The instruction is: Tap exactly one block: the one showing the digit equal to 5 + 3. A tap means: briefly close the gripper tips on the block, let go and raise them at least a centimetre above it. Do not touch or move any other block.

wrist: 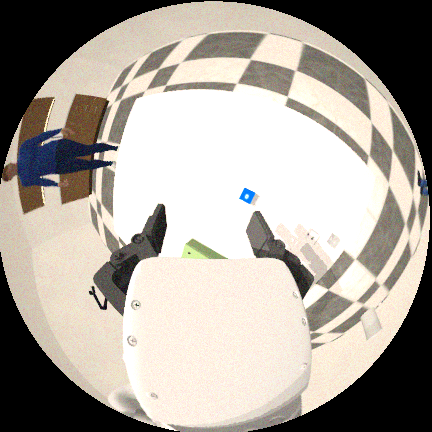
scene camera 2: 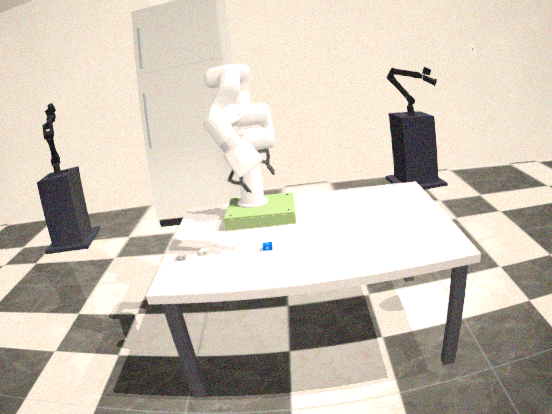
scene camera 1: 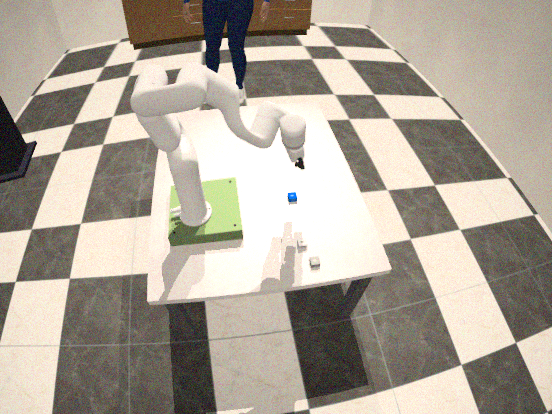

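A blue block [scene camera 1: 292, 197] [scene camera 2: 267, 246] [wrist: 247, 196] sits on the white table [scene camera 1: 270, 165] [scene camera 2: 360, 230] [wrist: 165, 135]; a pale mark shows on its top in the wrist view, too small to read. A white block [scene camera 1: 302, 245] [scene camera 2: 202, 252] [wrist: 312, 235] and a greyish block [scene camera 1: 314, 261] [scene camera 2: 181, 258] [wrist: 333, 240] sit farther along the table, apart from each other, their digits unreadable. My gripper [scene camera 1: 299, 163] [scene camera 2: 260, 181] [wrist: 208, 217] is open and empty, high above the table. In the wrist view the blue block is beyond the right fingertip, not between the fingers.
The arm stands on a green base [scene camera 1: 220, 200] [scene camera 2: 260, 219] [wrist: 202, 250]. The arm's shadow falls around the white block. A person [scene camera 1: 227, 30] [wrist: 37, 159] stands beyond the table's far edge in scene camera 1. Black arms on dark pedestals [scene camera 2: 65, 210] [scene camera 2: 414, 147] stand behind the table.
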